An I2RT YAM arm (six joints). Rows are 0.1 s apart.
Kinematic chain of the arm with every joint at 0, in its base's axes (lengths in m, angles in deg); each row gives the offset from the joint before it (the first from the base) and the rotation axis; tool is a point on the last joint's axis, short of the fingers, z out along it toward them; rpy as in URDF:
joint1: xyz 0 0 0.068 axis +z
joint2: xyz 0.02 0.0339 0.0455 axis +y
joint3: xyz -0.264 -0.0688 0 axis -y
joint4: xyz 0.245 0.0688 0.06 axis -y
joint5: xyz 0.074 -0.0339 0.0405 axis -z
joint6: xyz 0.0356 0 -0.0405 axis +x
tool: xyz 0 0 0 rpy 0 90 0
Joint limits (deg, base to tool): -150..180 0..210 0..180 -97..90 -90..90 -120..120
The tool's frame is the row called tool.
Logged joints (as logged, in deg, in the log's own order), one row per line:
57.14 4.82 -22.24 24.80 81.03 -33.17
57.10 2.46 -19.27 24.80 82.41 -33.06
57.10 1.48 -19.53 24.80 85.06 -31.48
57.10 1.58 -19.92 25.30 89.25 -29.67
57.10 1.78 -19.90 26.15 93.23 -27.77
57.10 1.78 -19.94 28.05 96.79 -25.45
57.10 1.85 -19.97 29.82 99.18 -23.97
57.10 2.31 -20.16 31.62 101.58 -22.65
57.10 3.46 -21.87 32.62 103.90 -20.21
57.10 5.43 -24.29 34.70 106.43 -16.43
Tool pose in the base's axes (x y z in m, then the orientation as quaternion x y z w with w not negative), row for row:
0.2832 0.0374 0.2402 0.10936 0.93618 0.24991 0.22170
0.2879 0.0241 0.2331 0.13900 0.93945 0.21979 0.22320
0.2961 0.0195 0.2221 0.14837 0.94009 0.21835 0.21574
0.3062 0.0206 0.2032 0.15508 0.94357 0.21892 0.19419
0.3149 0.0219 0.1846 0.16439 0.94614 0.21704 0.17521
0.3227 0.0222 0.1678 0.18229 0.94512 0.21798 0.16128
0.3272 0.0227 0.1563 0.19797 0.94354 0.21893 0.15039
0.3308 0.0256 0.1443 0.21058 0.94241 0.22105 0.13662
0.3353 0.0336 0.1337 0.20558 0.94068 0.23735 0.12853
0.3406 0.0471 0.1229 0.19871 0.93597 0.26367 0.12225
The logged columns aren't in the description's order. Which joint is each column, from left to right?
Columns, left to right: joint3, joint1, joint5, joint6, joint2, joint4.
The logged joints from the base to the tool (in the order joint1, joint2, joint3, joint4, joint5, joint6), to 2 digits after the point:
4.82 81.03 57.14 -33.17 -22.24 24.80
2.46 82.41 57.10 -33.06 -19.27 24.80
1.48 85.06 57.10 -31.48 -19.53 24.80
1.58 89.25 57.10 -29.67 -19.92 25.30
1.78 93.23 57.10 -27.77 -19.90 26.15
1.78 96.79 57.10 -25.45 -19.94 28.05
1.85 99.18 57.10 -23.97 -19.97 29.82
2.31 101.58 57.10 -22.65 -20.16 31.62
3.46 103.90 57.10 -20.21 -21.87 32.62
5.43 106.43 57.10 -16.43 -24.29 34.70

